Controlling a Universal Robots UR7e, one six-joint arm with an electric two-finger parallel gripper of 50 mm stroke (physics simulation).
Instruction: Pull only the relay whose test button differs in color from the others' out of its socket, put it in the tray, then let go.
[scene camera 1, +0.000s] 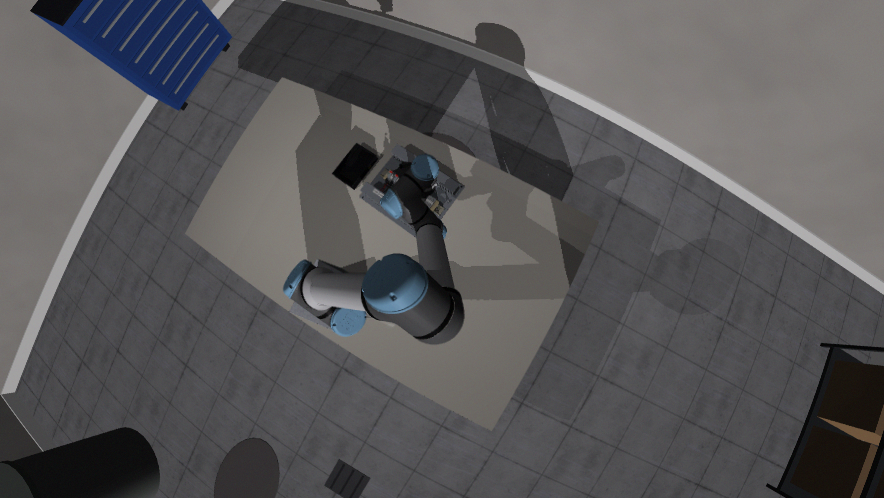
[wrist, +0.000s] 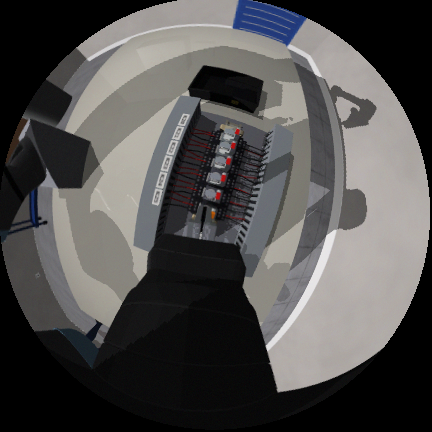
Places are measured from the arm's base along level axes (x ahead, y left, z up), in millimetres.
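Pixels of known places: gripper, fingertip midpoint: (wrist: 203, 213).
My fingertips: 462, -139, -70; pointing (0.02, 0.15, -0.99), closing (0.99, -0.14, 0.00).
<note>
Behind a point stands the place of what it marks, as x, y, z.
In the wrist view the relay with the orange test button (wrist: 213, 215) @(476, -145, -90) is at the near end of the row. My fingers hide most of it, and how it sits in its socket cannot be made out. Several relays with red test buttons (wrist: 217, 178) @(481, -89, -97) stand in line beyond it. My gripper (wrist: 203, 213) @(462, -139, -70) is shut with its fingertips together and nothing between them, over the near end of the row. The arm hides the gripper in the scene view. The black tray (scene camera 1: 355, 165) @(510, 174, -162) (wrist: 215, 98) @(476, 117, -153) stands past the far end of the row, with no relay visible in it.
Grey wiring ducts (wrist: 161, 167) @(390, -71, -101) (wrist: 271, 200) @(576, -119, -102) flank the row, the left one with white labels. Red and black wires (wrist: 186, 184) @(424, -94, -162) run between the ducts and sockets. A blue slatted cabinet (scene camera 1: 143, 46) (wrist: 269, 20) stands far off, and a shelf rack is at the scene view's lower right.
</note>
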